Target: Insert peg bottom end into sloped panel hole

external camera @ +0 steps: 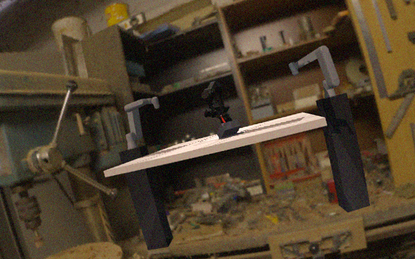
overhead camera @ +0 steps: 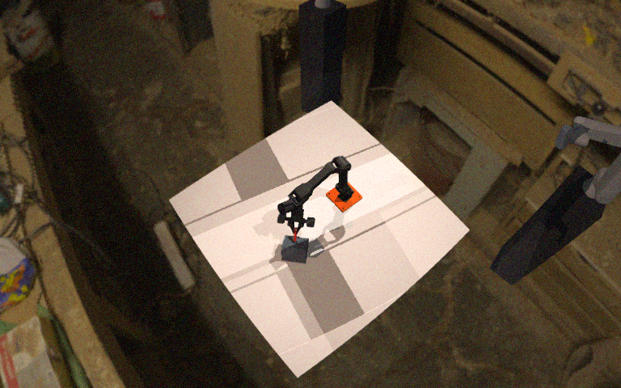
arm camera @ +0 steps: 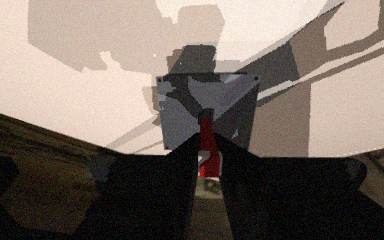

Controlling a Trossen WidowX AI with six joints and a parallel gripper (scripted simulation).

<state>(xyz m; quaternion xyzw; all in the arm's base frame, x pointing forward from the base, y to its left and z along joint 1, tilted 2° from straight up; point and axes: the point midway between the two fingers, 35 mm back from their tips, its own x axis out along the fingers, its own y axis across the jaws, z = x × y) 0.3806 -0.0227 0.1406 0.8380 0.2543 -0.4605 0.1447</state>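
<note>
Right now the grey sloped panel is 30 mm ahead of my gripper tip, 20 mm to the left of it and 70 mm below it. Round my gripper tip: red peg (10 mm behind, 20 mm above).
</note>
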